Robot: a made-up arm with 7 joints.
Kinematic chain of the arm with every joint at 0, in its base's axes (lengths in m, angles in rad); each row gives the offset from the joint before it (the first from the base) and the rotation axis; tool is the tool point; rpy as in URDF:
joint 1: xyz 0 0 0.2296 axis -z
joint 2: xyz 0 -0.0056 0.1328 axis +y
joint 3: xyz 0 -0.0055 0.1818 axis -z
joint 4: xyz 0 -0.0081 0.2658 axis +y
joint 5: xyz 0 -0.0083 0.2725 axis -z
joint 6: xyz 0 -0.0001 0.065 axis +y
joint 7: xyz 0 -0.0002 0.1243 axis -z
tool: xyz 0 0 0 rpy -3.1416 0 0
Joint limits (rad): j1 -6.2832..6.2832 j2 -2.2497..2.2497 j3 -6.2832..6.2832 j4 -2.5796..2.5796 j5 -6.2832..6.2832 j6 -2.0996..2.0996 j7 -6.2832..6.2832
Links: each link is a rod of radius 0.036 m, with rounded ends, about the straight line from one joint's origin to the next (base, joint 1, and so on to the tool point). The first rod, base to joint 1, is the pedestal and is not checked.
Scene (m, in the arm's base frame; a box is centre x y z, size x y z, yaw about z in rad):
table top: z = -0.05
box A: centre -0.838 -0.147 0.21 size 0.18 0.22 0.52 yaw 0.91
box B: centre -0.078 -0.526 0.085 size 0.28 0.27 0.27 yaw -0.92
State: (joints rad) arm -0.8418 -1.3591 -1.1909 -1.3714 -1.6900 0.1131 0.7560
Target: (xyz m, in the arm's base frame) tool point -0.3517 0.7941 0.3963
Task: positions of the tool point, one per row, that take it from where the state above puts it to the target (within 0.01 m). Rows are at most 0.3 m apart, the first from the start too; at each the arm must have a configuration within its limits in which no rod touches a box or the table.
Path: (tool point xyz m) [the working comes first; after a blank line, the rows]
Joints at the target: 1.3273 -1.2913 -0.6892 -0.5648 -1.6187 0.3163 0.7560
Straight joint move there: touches box A.

1: -0.3123 -0.7061 0.3588
2: -0.5609 -0.5998 0.4287
3: -0.7484 -0.4014 0.5208
4: -0.8380 -0.1470 0.6290
5: -0.8567 0.0769 0.5829
6: -0.8129 0.3003 0.5364
7: -0.7085 0.5052 0.4896
8: -0.5507 0.6745 0.4428
9: -0.3517 0.7941 0.3964

